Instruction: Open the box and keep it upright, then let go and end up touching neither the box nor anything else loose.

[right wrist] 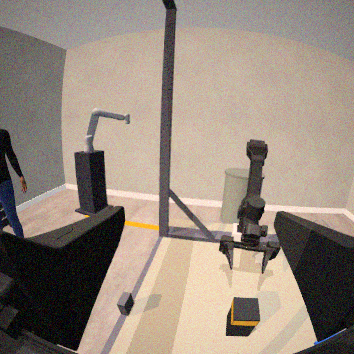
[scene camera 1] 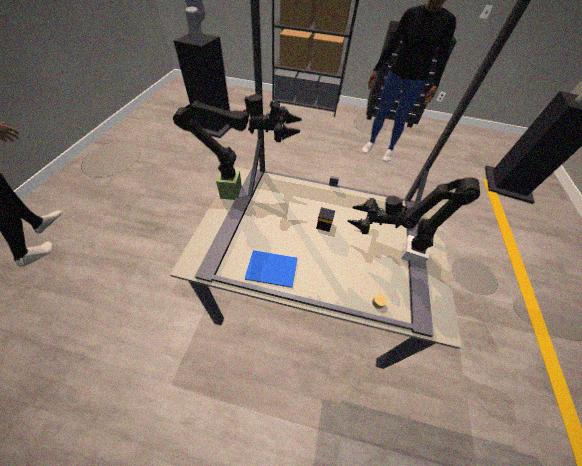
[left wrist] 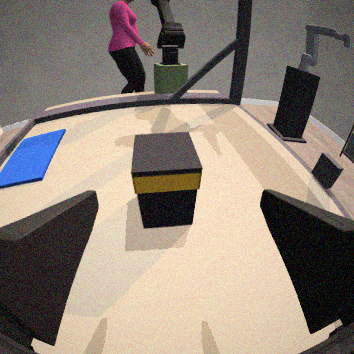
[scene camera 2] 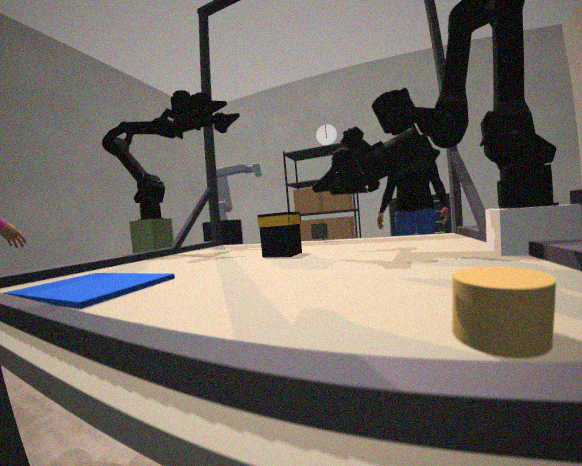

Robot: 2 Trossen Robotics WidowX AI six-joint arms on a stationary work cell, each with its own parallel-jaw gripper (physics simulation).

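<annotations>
The right gripper is visible in scene camera 1 [300, 125], in scene camera 2 and in the right wrist view. The gripper is out of frame in the left wrist view. For the right gripper, [right wrist: 58, 274] and [scene camera 2: 224, 116] are the same spot.
</annotations>
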